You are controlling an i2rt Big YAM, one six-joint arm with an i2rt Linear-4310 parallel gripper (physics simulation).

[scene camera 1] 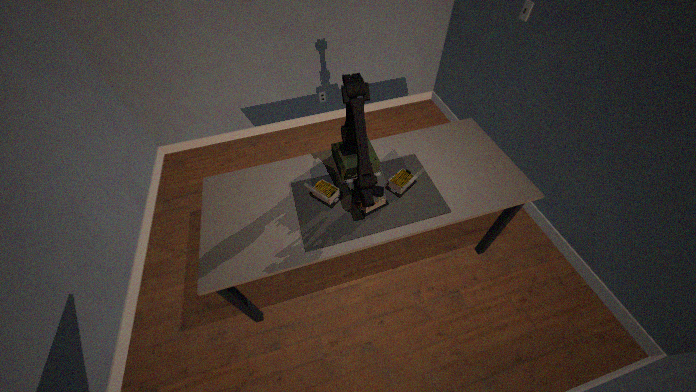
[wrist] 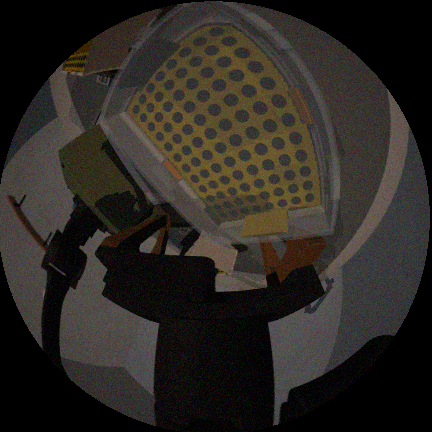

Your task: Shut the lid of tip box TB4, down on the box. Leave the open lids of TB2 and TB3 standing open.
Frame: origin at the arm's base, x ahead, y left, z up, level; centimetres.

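Seen in the pictures: gripper, fingertip midpoint: (scene camera 1: 355,196) (wrist: 212,216); arm's base at its link origin: (scene camera 1: 351,149) (wrist: 90,211).
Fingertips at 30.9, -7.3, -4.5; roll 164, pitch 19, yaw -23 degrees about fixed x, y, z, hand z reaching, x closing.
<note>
Offsets run from my fingertips to a thing's top centre, as dx, dy, dz. "pt": to the spot under its first point. Level surfaces: height alone.
The middle tip box, which I take for TB4 @[+3.1, +7.2, +3.6] (scene camera 1: 375,204) (wrist: 225,115), stands on the mat with its clear lid @[pt +8.8, +6.1, +3.6] (wrist: 334,175) appearing to lie down over the yellow tip deck. In the scene view my arm partly hides it. My gripper (scene camera 1: 368,199) (wrist: 212,216) is open and empty, low and close at this box; contact cannot be told. TB3 @[-2.8, +27.7, +3.3] (scene camera 1: 401,181) (wrist: 77,59), its label faint, stands to the right in the scene view with its lid (scene camera 1: 419,173) open. TB2 @[-8.6, -14.1, +3.3] (scene camera 1: 325,191) stands to the left with its lid (scene camera 1: 309,188) open; its label is not readable.
The grey mat @[dz -4.2] (scene camera 1: 415,207) lies on the pale table @[dz -4.4] (scene camera 1: 480,160). The green robot base (scene camera 1: 340,162) (wrist: 97,172) stands behind the boxes. The two open boxes flank the middle one closely, their lids leaning outward.
</note>
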